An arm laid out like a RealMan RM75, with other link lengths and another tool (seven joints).
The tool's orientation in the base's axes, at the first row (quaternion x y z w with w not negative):
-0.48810 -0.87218 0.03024 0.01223
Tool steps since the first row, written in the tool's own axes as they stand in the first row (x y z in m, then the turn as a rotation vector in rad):
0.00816 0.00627 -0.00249 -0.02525 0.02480 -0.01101
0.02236 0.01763 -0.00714 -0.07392 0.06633 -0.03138
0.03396 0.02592 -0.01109 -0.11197 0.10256 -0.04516
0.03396 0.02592 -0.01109 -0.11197 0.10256 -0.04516
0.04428 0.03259 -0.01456 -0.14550 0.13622 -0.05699
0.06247 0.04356 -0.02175 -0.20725 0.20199 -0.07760
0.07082 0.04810 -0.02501 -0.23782 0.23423 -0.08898
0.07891 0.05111 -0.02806 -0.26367 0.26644 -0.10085
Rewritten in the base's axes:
0.00119 0.01033 0.00201 0.03487 -0.00813 0.00959
0.00366 0.02854 0.00580 0.09670 -0.02711 0.02763
0.00485 0.04291 0.00911 0.14813 -0.04007 0.03935
0.00485 0.04291 0.00911 0.14813 -0.04007 0.03935
0.00530 0.05533 0.01206 0.19491 -0.05060 0.04925
0.00548 0.07685 0.01837 0.28421 -0.06807 0.06607
0.00514 0.08646 0.02127 0.32821 -0.07683 0.07559
0.00362 0.09505 0.02405 0.36974 -0.08157 0.08556

